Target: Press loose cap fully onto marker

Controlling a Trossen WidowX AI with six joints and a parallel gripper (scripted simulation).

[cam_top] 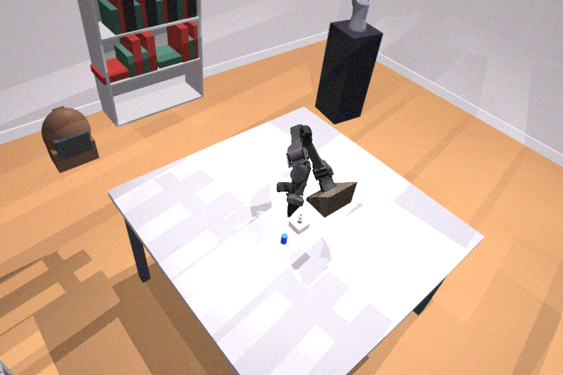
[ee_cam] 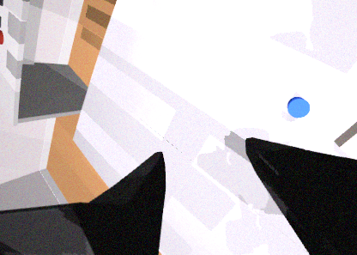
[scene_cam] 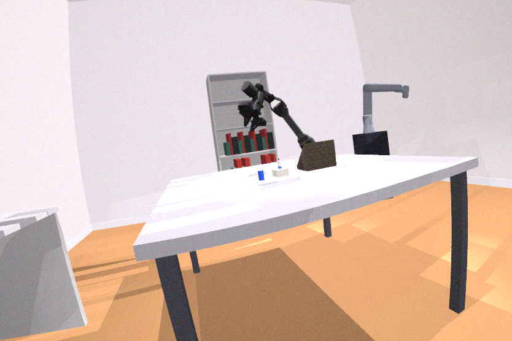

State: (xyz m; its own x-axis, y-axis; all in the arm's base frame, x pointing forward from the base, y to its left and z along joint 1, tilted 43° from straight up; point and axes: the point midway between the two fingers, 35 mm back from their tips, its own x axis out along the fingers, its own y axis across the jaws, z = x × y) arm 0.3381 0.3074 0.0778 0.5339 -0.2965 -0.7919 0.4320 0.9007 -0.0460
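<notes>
Right now the blue cap is 230 mm below my gripper tip, 50 mm to the right of it and 40 mm behind it. The rest, counted from my gripper tip: holder block (240 mm below, 150 mm behind, 90 mm to the right).
</notes>
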